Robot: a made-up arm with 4 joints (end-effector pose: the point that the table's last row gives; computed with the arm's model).
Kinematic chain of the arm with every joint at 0, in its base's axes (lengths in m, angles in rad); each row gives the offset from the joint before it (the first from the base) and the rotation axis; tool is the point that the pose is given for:
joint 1: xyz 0 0 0.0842 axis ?
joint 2: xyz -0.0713 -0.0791 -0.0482 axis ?
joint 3: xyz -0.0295 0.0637 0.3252 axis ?
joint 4: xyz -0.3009 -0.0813 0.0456 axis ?
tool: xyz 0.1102 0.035 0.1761
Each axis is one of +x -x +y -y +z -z.
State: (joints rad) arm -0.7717 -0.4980 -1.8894 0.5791
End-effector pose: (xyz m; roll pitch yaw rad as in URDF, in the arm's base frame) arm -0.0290 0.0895 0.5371 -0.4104 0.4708 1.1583
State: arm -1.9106 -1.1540 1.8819 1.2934
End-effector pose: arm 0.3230 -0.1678 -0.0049 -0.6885 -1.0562 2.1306
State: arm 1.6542 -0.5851 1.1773 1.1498
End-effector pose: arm -0.3691 -0.1185 0.2262 -1.3985 -0.5353 0.5454
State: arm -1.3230 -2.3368 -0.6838 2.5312
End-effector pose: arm 0.0508 0.2634 -0.0611 1.2887 0.4727 -1.8373
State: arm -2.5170 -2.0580 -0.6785 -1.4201
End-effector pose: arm 0.3204 -0.2867 0.0554 -0.7482 0.5879 -2.8779
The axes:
joint 1: +z
joint 2: +x
joint 3: -z
joint 4: -x

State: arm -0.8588 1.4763 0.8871 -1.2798
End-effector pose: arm -0.6645 -0.0355 0.1386 2.7017 0.8816 -0.9741
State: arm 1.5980 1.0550 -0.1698 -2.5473
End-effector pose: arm 0.3846 -0.2431 0.0049 -2.6871 -0.1475 1.6824
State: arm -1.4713 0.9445 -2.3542 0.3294
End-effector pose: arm -0.5454 -0.0821 0.2815 -1.1024 -0.6114 1.1384
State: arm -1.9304 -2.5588 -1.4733 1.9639
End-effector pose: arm 0.2248 0.1153 -0.1245 1.2418 0.5797 2.8986
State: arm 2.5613 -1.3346 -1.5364 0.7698
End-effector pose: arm -0.0474 -0.3892 0.2678 -0.9117 1.3322 -2.2971
